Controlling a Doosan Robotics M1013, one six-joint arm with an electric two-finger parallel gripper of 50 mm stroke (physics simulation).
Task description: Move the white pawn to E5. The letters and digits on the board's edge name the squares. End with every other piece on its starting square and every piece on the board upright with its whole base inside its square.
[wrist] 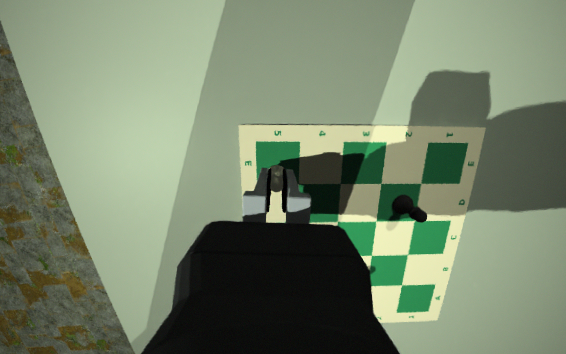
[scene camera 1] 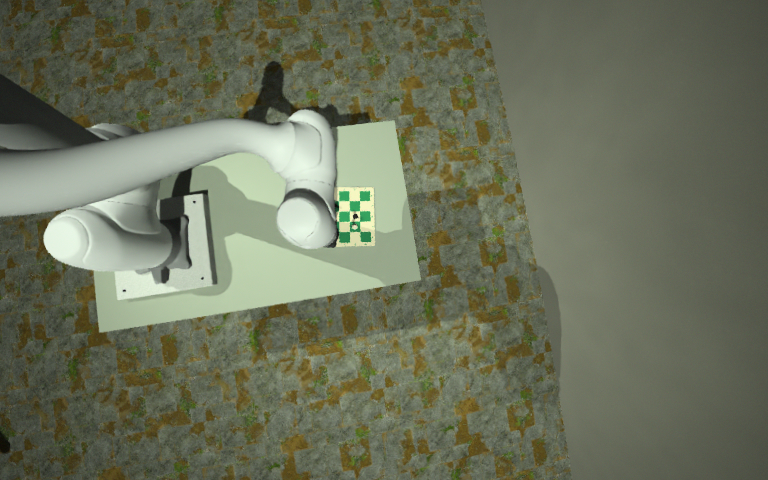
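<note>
My gripper is shut on the white pawn, whose rounded end shows greyish in shadow between the fingertips. In the wrist view they overlap the near part of E5, by its edge with D5. The gripper's shadow falls close beside the fingertips, over E4. Whether the pawn's base touches the board cannot be told. The checkered board lies below. The arm hides the gripper and the held pawn in the scene view.
A black piece stands on D2. In the scene view another black piece stands on B3 and a small white piece on B4. The gripper body hides much of rows A to C in the wrist view. The arm covers the board's left part in the scene view.
</note>
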